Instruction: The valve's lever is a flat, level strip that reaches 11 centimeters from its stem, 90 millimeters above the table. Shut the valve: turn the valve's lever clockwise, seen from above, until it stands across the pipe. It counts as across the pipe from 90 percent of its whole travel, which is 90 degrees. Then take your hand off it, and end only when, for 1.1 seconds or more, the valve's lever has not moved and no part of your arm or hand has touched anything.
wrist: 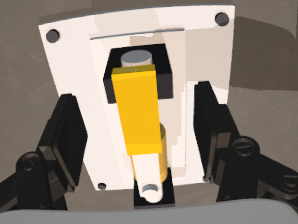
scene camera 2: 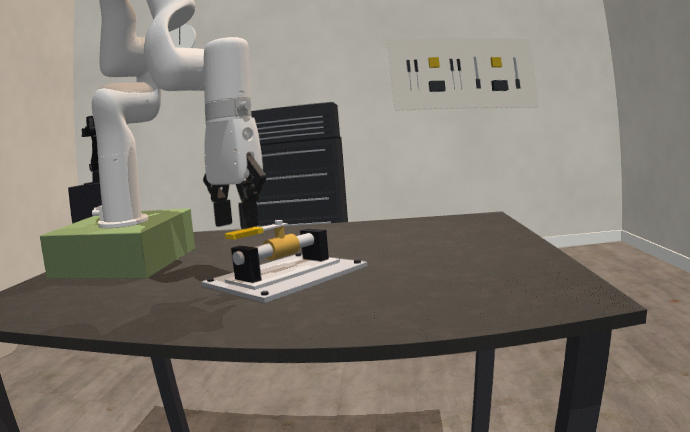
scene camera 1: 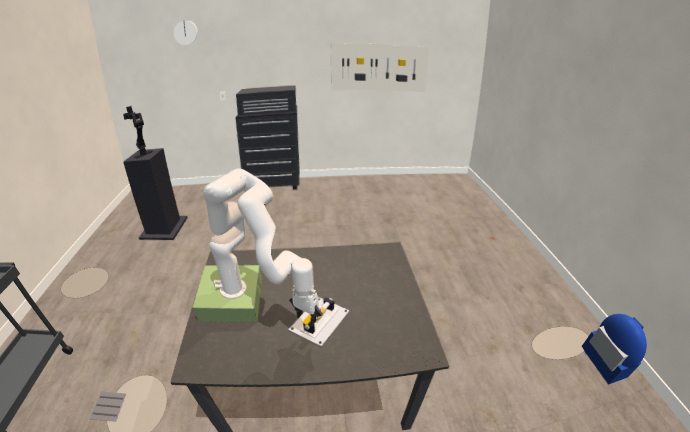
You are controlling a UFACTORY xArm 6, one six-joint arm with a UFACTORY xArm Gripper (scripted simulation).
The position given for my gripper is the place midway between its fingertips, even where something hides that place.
I see my gripper (scene camera 2: 236, 226) and a valve lever (wrist: 135, 87).
My gripper also shows in the wrist view (wrist: 136, 109).
